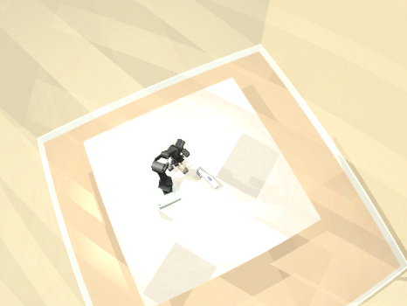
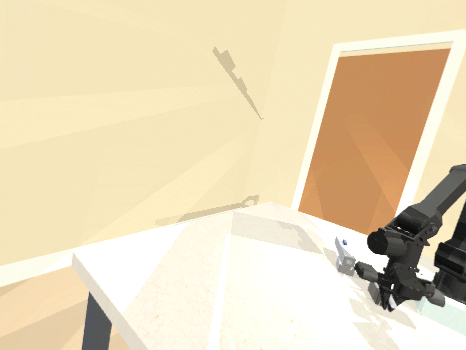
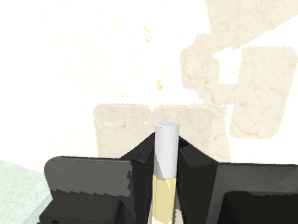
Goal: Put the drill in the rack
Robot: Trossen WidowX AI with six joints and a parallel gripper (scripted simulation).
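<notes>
Right now my gripper tip is 4 cm to the left of the drill, 4 cm below it and 1 cm short of it. Also, from my gripper tip: grey rack (5 cm to the right, 2 cm ahead, 1 cm above); blue key (21 cm to the right, 15 cm ahead, 5 cm above).
</notes>
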